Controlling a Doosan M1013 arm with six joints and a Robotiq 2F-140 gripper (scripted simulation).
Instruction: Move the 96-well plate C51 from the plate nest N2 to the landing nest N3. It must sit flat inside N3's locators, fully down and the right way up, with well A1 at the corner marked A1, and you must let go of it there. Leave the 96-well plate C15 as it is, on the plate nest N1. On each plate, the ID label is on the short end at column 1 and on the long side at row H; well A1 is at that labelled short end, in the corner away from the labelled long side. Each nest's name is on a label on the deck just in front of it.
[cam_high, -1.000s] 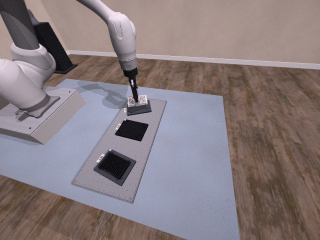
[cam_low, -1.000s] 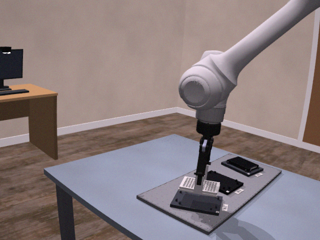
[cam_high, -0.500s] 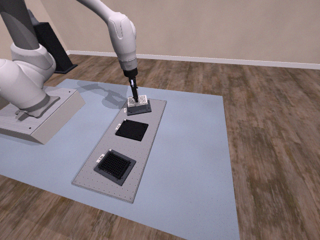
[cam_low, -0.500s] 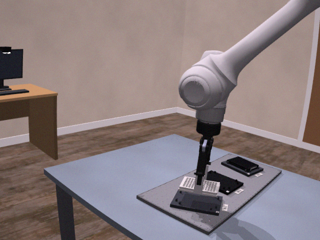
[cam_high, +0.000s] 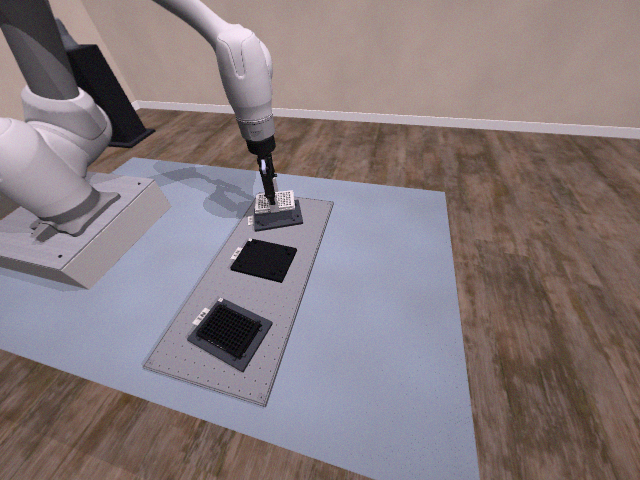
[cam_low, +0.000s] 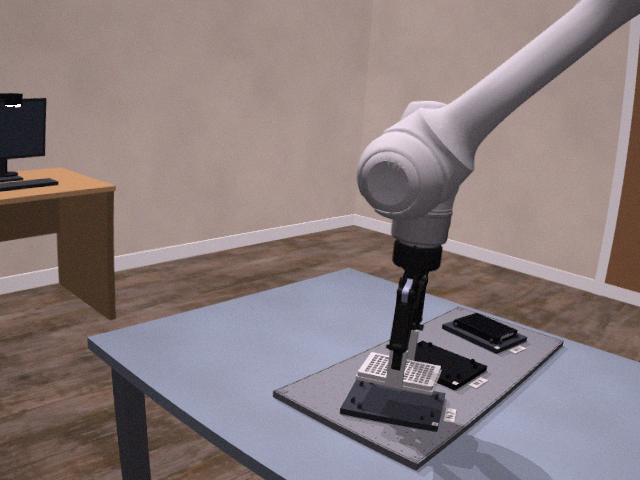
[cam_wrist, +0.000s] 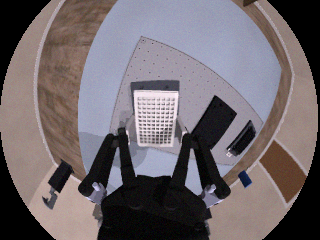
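The white 96-well plate C51 lies 2 cm below my hand. From my hand the other things lie so: black landing nest N3 (2 cm ahead, 19 cm to the right, 8 cm below); then black 96-well plate C15 (2 cm ahead, 41 cm to the right, 7 cm below); then dark grey nest (8 cm below).
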